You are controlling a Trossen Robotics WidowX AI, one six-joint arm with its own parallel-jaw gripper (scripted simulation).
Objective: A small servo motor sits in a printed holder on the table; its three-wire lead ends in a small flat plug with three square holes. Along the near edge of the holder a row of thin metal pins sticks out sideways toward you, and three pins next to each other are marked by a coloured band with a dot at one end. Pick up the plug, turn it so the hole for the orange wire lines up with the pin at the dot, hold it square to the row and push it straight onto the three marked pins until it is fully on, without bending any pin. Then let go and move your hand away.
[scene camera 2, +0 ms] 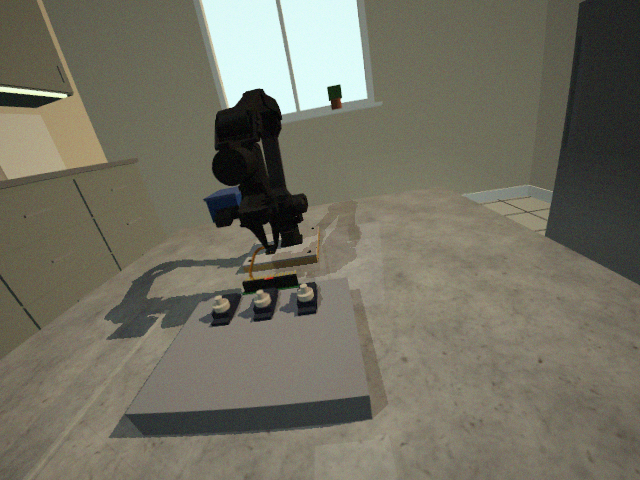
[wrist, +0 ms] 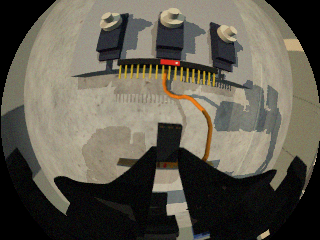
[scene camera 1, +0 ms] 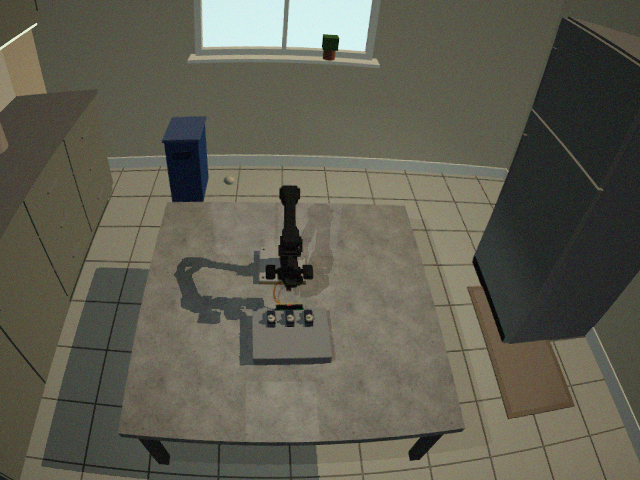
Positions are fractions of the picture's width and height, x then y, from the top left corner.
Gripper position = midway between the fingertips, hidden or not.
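My gripper (scene camera 2: 0.43,0.52). Wrist view: my gripper (wrist: 0.52,0.63).
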